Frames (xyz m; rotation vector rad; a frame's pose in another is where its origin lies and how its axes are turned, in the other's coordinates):
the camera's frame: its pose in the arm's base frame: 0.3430 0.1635 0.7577 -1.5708 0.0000 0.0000
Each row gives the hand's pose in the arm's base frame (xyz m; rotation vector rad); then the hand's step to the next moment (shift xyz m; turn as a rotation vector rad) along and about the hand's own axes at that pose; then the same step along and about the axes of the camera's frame.
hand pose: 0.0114 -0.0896 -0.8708 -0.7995 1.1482 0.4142
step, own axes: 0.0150 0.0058 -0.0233 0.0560 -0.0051 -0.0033
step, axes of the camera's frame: -0.0132 0.0201 -0.0150 0.0224 0.0504 -0.0115
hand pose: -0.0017 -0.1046 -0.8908 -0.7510 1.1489 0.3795
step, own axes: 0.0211 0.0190 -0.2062 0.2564 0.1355 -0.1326
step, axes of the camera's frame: -0.1436 0.0684 -0.1342 -0.0765 0.3086 -0.0240
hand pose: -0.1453 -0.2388 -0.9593 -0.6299 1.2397 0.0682
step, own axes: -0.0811 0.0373 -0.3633 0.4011 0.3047 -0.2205
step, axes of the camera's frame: -0.3539 0.0080 -0.1209 -0.1661 0.5231 0.0332
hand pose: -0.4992 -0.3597 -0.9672 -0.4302 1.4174 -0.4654
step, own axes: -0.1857 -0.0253 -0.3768 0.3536 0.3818 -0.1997
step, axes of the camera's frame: -0.3933 -0.1281 0.0775 -0.1459 0.5235 0.1239
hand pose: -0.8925 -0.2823 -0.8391 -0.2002 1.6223 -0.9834
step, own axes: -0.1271 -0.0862 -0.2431 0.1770 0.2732 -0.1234
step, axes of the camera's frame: -0.2042 -0.1461 0.1402 -0.0633 0.3186 0.1252
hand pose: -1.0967 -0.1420 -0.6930 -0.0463 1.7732 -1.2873
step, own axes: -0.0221 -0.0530 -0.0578 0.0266 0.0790 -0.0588
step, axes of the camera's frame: -0.0502 -0.0569 0.0296 -0.0197 0.0756 0.0656
